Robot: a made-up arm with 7 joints. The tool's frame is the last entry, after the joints. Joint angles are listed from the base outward. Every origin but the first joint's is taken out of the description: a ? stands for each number. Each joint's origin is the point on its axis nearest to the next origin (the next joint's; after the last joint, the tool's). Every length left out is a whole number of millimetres.
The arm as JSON. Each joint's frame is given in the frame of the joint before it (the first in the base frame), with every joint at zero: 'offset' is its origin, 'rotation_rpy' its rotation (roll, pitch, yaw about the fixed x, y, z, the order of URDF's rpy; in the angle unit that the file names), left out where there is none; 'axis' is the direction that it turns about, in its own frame. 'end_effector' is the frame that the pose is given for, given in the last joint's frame.
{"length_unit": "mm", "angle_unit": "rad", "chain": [
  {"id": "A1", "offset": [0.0, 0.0, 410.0], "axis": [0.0, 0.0, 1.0]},
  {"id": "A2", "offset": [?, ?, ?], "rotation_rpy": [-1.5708, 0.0, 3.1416], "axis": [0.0, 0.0, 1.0]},
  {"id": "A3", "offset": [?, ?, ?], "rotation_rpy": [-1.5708, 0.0, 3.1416], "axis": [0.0, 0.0, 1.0]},
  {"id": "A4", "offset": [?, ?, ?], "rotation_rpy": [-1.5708, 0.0, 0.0], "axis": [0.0, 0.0, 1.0]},
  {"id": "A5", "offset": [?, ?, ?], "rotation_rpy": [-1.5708, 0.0, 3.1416], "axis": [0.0, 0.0, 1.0]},
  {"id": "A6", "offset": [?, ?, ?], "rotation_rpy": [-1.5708, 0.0, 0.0], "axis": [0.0, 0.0, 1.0]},
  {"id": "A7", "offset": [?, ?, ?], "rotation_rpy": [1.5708, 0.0, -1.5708], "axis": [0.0, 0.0, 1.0]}
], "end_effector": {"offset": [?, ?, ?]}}
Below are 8 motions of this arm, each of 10 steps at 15 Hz.
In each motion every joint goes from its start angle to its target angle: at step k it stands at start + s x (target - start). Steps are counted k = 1, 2, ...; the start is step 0. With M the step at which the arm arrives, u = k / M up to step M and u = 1 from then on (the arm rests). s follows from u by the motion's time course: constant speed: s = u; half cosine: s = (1 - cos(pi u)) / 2; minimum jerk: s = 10 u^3 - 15 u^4 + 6 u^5.
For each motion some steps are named. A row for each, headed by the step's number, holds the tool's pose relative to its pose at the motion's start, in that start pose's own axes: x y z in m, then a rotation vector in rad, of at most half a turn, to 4 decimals.
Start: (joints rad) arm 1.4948 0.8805 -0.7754 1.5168 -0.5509 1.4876 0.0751
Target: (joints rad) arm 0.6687 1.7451 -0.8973 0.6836 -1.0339 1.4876 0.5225
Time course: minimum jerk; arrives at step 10
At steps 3, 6, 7, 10:
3: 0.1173 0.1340 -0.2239 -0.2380 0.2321 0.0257
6: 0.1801 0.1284 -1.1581 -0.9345 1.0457 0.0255
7: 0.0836 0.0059 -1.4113 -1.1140 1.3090 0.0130
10: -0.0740 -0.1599 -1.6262 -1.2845 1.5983 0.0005

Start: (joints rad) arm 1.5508 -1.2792 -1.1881 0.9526 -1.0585 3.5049 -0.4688
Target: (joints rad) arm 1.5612 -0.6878 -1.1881 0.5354 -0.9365 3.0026 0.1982
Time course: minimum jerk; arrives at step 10
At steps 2, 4, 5, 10:
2: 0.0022 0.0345 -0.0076 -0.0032 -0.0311 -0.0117
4: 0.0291 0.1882 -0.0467 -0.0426 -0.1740 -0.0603
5: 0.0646 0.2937 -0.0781 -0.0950 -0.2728 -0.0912
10: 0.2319 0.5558 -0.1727 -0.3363 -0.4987 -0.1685

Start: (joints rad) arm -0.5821 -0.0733 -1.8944 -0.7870 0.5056 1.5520 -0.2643
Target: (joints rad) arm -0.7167 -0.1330 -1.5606 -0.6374 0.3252 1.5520 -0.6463
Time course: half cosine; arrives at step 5
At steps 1, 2, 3, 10:
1: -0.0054 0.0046 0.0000 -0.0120 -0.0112 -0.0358
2: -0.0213 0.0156 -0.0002 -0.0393 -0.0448 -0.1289
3: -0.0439 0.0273 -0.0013 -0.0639 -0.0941 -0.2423
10: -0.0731 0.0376 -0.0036 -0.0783 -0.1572 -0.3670

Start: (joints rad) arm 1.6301 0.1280 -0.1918 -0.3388 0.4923 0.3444 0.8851
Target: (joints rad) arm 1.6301 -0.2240 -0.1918 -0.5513 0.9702 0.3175 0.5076
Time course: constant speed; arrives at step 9
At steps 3, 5, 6, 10:
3: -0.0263 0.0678 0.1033 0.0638 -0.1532 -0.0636
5: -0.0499 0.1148 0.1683 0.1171 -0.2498 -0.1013
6: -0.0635 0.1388 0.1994 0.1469 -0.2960 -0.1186
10: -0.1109 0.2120 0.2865 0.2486 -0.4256 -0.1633

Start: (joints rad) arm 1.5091 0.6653 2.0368 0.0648 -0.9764 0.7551 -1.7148
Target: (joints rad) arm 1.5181 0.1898 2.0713 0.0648 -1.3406 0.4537 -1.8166
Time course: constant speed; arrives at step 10
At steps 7, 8, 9, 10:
7: -0.3185 -0.2314 0.1047 0.4516 -0.2514 0.0230
8: -0.3611 -0.2725 0.1123 0.5213 -0.2800 0.0303
9: -0.4026 -0.3154 0.1179 0.5921 -0.3068 0.0386
10: -0.4429 -0.3599 0.1214 0.6640 -0.3316 0.0479

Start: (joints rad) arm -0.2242 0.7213 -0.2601 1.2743 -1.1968 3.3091 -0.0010
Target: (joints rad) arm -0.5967 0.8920 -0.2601 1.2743 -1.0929 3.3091 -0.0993
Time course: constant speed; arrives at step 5
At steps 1, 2, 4, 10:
1: 0.0329 0.0241 0.0287 0.0427 -0.0204 -0.0712
2: 0.0660 0.0442 0.0615 0.0870 -0.0366 -0.1422
4: 0.1315 0.0711 0.1384 0.1801 -0.0563 -0.2821
10: 0.1633 0.0772 0.1814 0.2287 -0.0597 -0.3506

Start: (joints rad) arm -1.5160 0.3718 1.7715 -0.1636 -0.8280 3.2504 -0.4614
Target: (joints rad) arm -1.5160 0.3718 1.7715 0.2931 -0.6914 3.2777 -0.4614
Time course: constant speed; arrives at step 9
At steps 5, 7, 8, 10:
5: 0.0218 -0.0713 -0.0828 -0.0131 -0.1891 0.1703
7: 0.0386 -0.0968 -0.1154 -0.0163 -0.2681 0.2342
8: 0.0487 -0.1087 -0.1315 -0.0174 -0.3083 0.2653
10: 0.0597 -0.1200 -0.1473 -0.0181 -0.3489 0.2958

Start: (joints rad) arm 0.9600 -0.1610 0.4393 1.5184 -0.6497 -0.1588 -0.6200
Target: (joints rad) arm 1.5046 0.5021 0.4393 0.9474 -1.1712 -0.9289 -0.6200
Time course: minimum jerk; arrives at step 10
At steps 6, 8, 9, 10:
6: -0.5181 -0.3224 -0.4061 -0.3864 0.1369 0.4386
8: -0.7841 -0.4598 -0.3737 -0.3606 0.2972 0.6343
9: -0.8343 -0.4825 -0.3538 -0.3432 0.3334 0.6680
10: -0.8429 -0.4863 -0.3499 -0.3398 0.3398 0.6737

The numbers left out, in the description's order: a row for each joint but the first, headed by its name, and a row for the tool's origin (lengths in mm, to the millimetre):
A2: 0.0 -110.0 0.0
A3: 0.0 -590.0 0.0
A4: 30.0 70.0 0.0
A5: -30.0 -540.0 0.0
A6: 0.0 150.0 0.0
A7: -20.0 -160.0 0.0
tool: 0.0 0.0 0.0

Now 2 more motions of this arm.
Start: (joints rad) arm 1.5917 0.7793 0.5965 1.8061 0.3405 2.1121 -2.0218
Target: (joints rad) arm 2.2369 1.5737 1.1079 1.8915 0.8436 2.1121 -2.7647
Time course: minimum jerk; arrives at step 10
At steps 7, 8, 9, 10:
7: 0.1077 0.2126 -0.4981 -0.7224 0.2855 -0.0558
8: 0.1029 0.2059 -0.5691 -0.8156 0.2858 -0.0753
9: 0.1002 0.1999 -0.6017 -0.8590 0.2827 -0.0854
10: 0.0997 0.1987 -0.6073 -0.8664 0.2819 -0.0872

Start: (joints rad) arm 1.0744 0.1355 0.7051 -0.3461 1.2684 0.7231 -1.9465
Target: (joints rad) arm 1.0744 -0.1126 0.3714 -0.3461 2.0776 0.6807 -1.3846
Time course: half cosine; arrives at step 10
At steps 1, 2, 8, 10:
1: -0.0067 -0.0044 -0.0003 -0.0004 0.0052 0.0244
2: -0.0259 -0.0173 -0.0015 -0.0014 0.0202 0.0954
8: -0.2253 -0.1840 -0.0355 -0.0070 0.1923 0.9156
10: -0.2461 -0.2055 -0.0422 -0.0078 0.2141 1.0132

